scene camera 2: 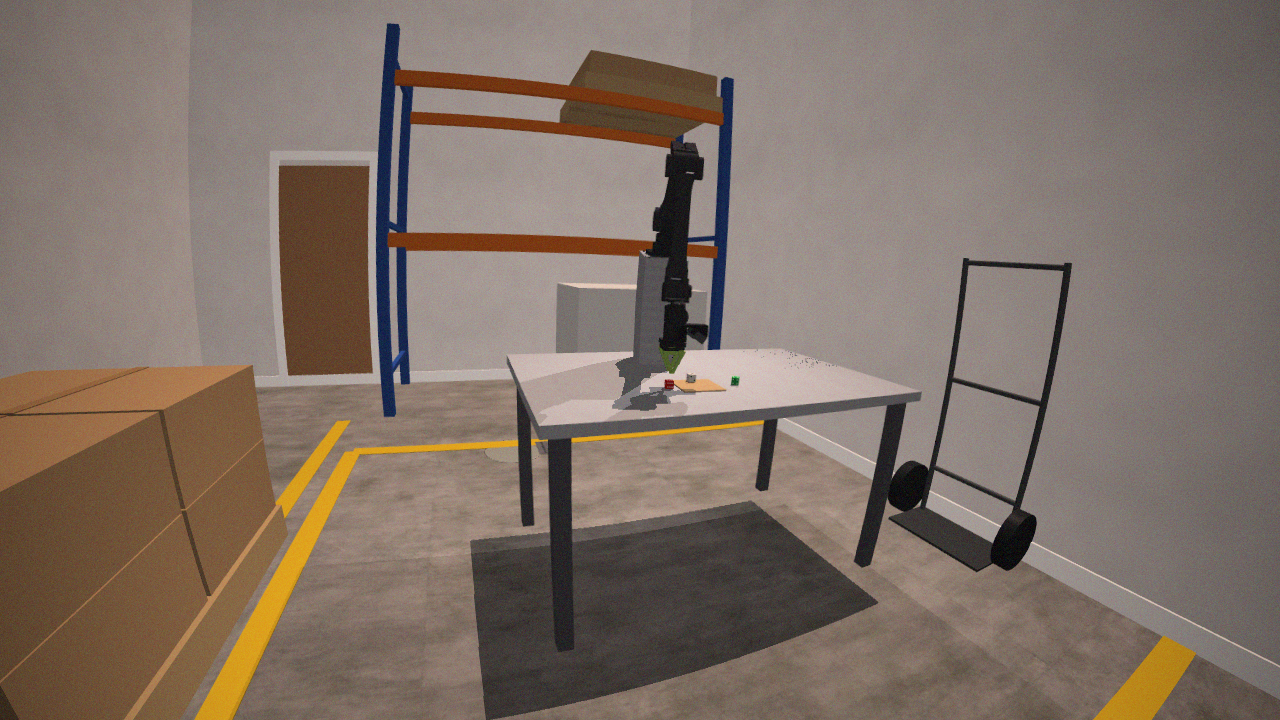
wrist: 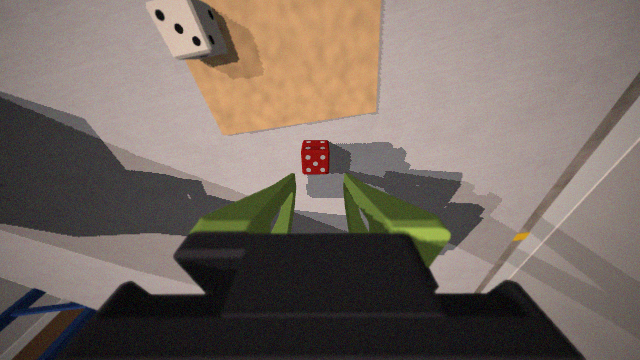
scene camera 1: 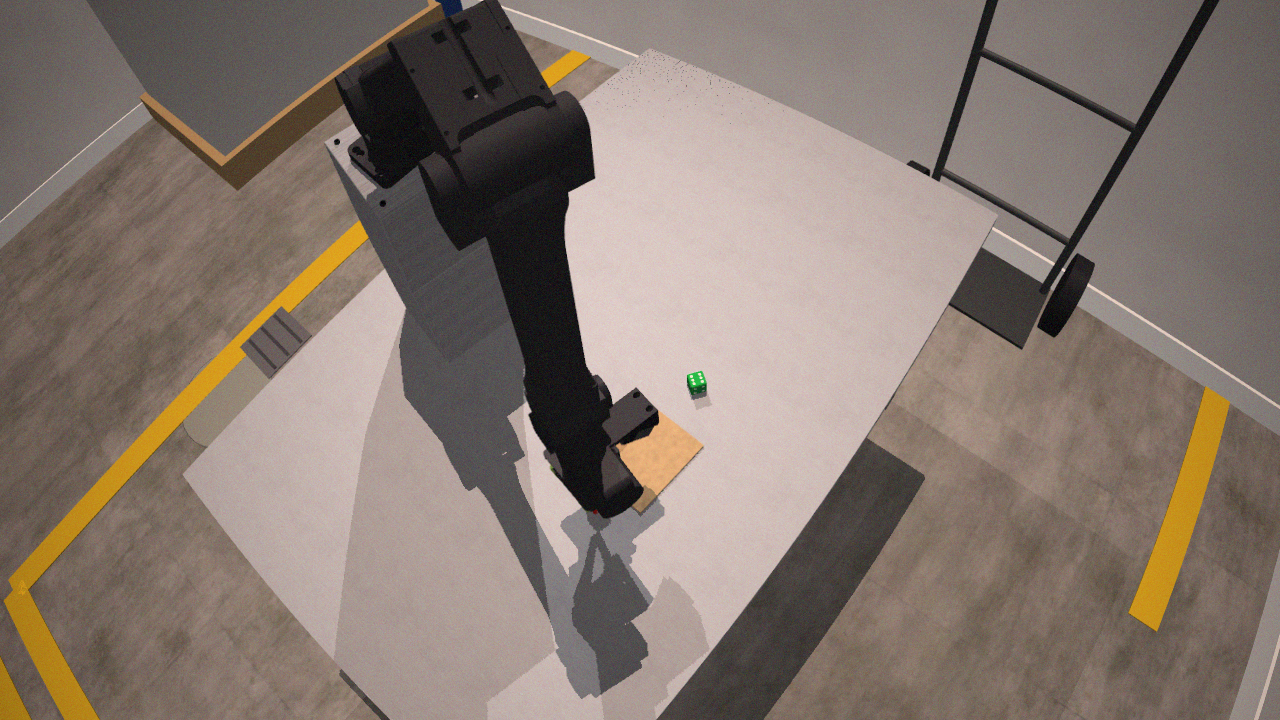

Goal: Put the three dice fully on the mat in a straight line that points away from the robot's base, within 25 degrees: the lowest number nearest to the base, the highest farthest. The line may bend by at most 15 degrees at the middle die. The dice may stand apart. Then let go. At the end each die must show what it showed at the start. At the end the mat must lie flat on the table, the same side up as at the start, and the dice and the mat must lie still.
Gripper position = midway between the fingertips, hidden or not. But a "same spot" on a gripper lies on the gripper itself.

my gripper: scene camera 2; wrist 319, 180; scene camera 1
same spot on my gripper: [scene camera 1: 565, 474] = [scene camera 2: 663, 335]
